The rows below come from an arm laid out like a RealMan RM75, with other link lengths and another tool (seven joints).
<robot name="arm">
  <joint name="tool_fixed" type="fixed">
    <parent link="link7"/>
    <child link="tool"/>
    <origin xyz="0.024 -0.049 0.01" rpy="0.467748 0 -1.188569"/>
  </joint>
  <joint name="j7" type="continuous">
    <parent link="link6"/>
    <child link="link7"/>
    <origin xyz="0 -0.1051 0" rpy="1.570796 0 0"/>
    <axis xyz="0 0 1"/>
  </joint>
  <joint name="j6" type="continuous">
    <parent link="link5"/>
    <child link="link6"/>
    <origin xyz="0 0 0" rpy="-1.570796 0 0"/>
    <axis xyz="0 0 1"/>
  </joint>
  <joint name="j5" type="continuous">
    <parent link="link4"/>
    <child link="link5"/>
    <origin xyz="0 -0.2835 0" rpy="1.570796 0 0"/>
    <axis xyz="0 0 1"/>
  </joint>
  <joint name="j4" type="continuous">
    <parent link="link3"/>
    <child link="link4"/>
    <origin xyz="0 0 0" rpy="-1.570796 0 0"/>
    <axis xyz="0 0 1"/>
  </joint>
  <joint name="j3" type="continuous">
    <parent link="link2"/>
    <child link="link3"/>
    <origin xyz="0 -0.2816 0" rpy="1.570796 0 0"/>
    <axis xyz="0 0 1"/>
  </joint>
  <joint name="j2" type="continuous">
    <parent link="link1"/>
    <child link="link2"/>
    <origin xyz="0 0 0" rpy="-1.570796 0 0"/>
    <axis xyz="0 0 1"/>
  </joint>
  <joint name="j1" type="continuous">
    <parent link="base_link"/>
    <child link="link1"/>
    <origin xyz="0 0 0.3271" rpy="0 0 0"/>
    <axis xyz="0 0 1"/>
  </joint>
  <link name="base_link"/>
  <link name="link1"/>
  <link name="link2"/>
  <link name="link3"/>
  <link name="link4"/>
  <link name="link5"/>
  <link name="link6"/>
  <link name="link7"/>
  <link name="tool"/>
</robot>
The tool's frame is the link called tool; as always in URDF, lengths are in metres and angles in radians. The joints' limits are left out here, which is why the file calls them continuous.
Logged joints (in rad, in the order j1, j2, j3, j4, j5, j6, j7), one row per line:
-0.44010, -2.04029, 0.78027, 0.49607, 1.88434, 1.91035, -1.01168
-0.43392, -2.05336, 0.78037, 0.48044, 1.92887, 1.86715, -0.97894
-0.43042, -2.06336, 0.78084, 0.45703, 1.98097, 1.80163, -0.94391
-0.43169, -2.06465, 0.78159, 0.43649, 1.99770, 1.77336, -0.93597
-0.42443, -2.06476, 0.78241, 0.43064, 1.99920, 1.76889, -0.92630
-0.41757, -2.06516, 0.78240, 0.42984, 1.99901, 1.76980, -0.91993
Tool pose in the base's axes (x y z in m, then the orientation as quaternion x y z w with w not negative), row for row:
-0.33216, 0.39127, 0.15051, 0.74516, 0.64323, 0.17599, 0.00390
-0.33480, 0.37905, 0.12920, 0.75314, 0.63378, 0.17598, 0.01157
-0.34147, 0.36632, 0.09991, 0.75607, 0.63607, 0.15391, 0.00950
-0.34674, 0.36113, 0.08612, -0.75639, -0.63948, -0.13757, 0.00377
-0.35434, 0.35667, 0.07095, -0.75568, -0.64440, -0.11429, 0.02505
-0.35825, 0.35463, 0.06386, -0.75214, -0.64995, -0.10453, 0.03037
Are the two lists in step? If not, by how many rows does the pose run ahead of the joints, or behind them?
The pose runs 2 rows behind the joints: the pose in row i belongs to the joints in row i - 2.
